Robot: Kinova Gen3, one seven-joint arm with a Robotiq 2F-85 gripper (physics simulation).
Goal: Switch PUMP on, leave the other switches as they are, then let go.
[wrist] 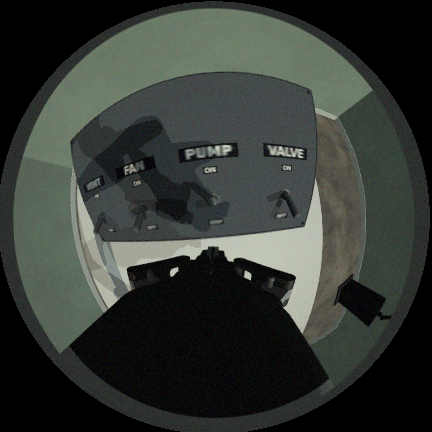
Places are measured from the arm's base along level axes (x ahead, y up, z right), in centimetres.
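Where they show: gripper, fingertip midpoint: (212, 253).
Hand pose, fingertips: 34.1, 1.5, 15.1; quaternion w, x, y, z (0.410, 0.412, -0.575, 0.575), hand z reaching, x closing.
Each offset is from my fingertips to the top centre of the thing, as dx, dy, dz. Level surfaces: height alone.
The grey switch panel (240, 110) fills the upper middle of the wrist view. The PUMP switch {+6.5, +1.6, +1.9} (214, 200) is near its centre, below the PUMP label {+13.2, +0.5, +3.3} (208, 152). Its lever shows short and nearly end-on, and does not hang down like the others; it looks tipped up toward ON, with dark shadow around it. The VALVE lever {+2.8, +0.3, +13.4} (291, 205) on the right, the FAN lever {+7.7, +0.3, -10.1} (140, 218) and the VENT lever {+10.1, +0.3, -21.8} (100, 223) on the left all point down. My gripper (212, 253) is shut and empty, its tips in view below the panel's lower edge, apart from the PUMP lever.
A pale surface {dy -12.8} (260, 247) shows below the panel, with a brown surface (342, 200) at the right. A black box-shaped object (361, 301) is at the lower right. Green surroundings lie around the panel. The arm's shadow falls over the panel's left half.
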